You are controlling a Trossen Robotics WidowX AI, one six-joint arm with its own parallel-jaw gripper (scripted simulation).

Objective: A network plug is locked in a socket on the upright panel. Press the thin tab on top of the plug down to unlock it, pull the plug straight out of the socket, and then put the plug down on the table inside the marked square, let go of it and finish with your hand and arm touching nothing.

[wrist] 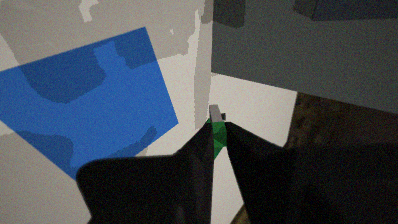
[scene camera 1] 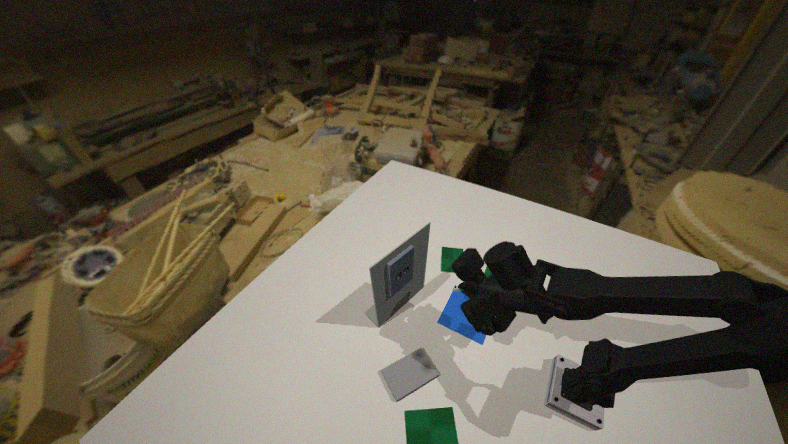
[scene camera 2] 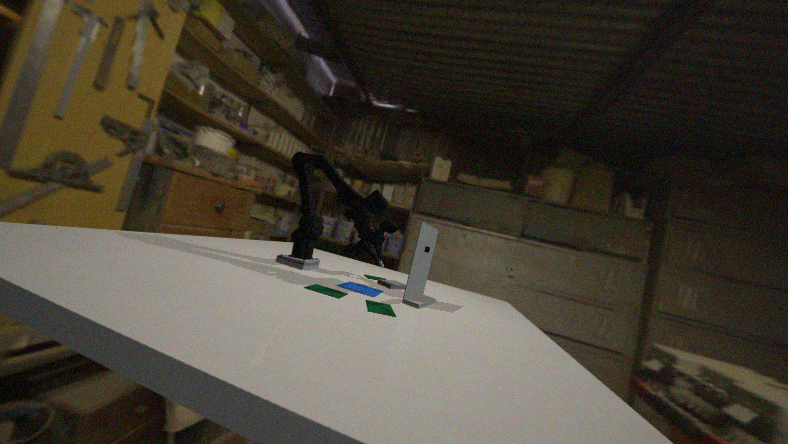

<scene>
gripper: wrist 218, 128; scene camera 1 460, 287; scene camera 2 380, 261
</scene>
